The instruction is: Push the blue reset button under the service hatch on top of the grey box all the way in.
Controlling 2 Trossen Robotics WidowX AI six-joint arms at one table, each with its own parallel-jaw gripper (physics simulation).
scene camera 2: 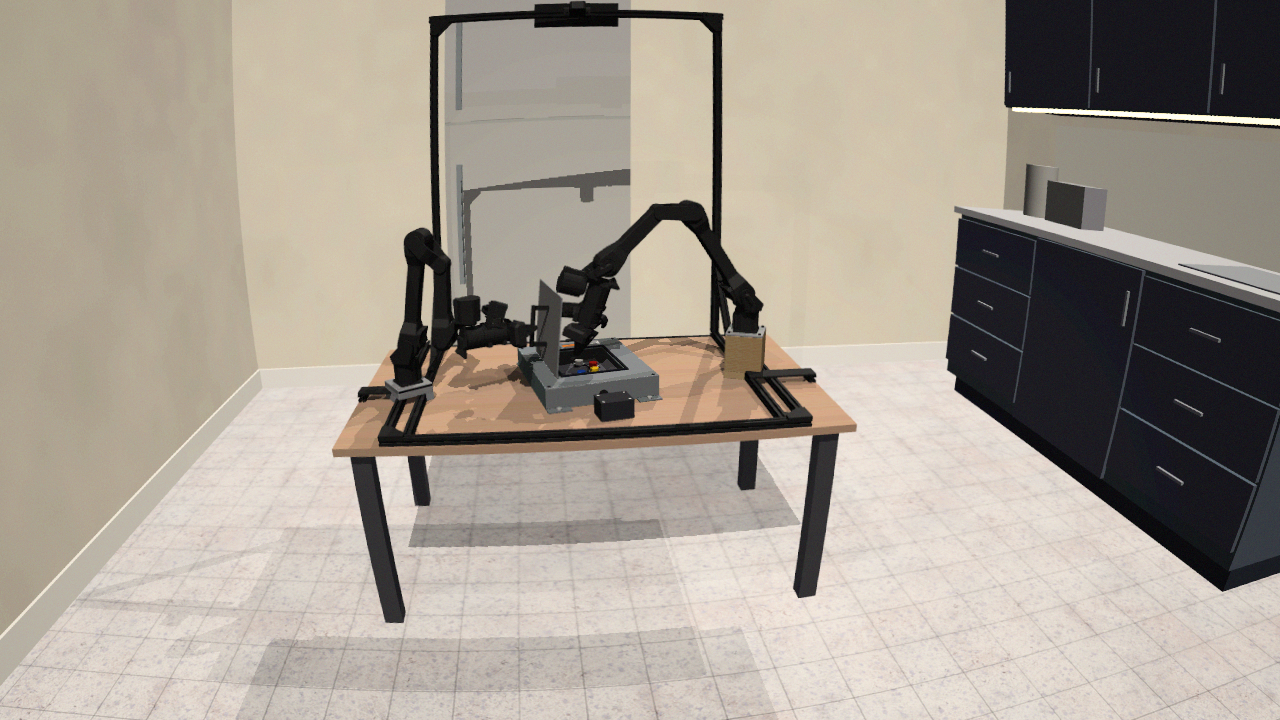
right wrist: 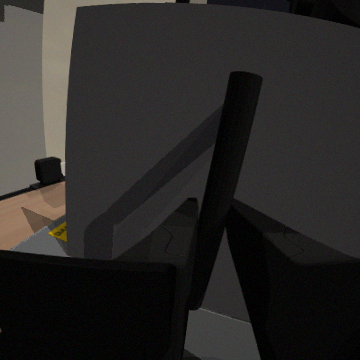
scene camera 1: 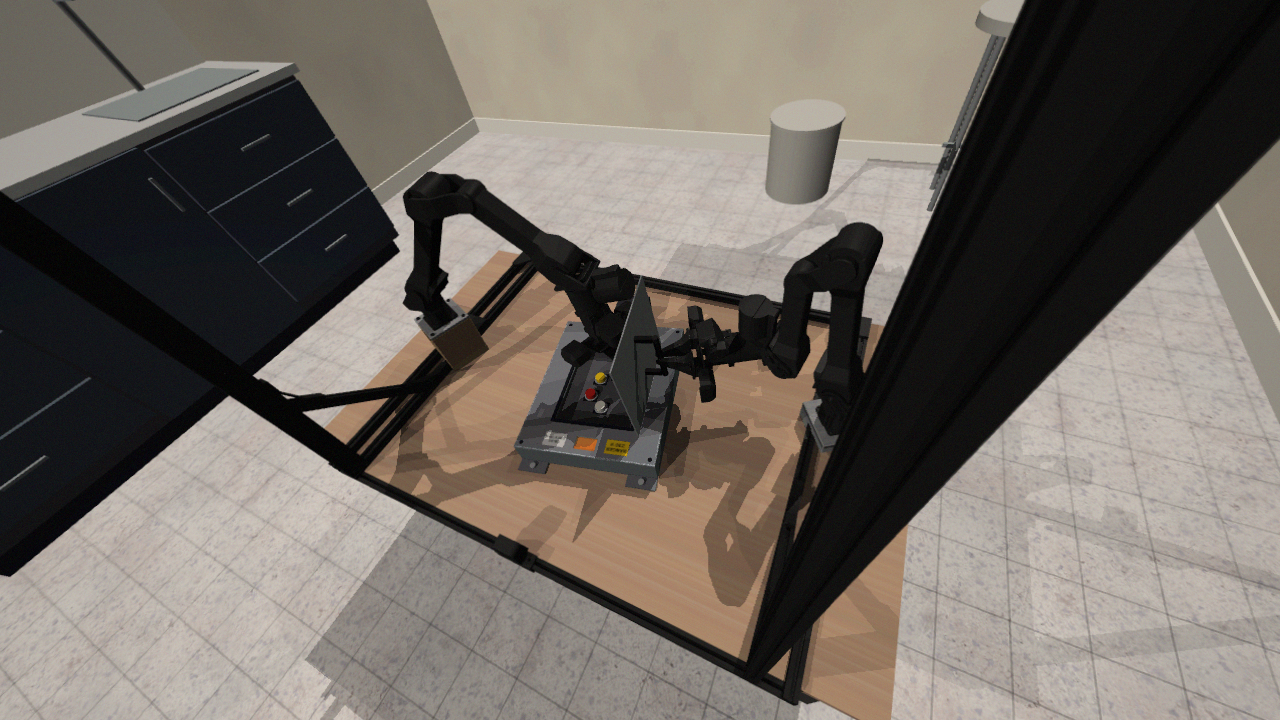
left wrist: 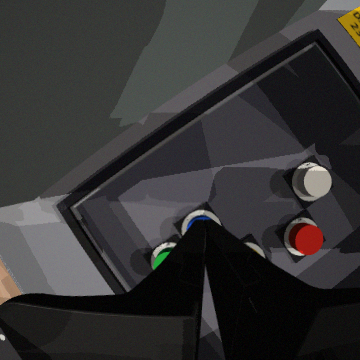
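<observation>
Left gripper shut, holding nothing. Also here: right gripper, service hatch, red button, white button. Scene camera 2 shows my left gripper, also my right gripper. Left wrist view: left gripper too. Right wrist view: right gripper too.
</observation>
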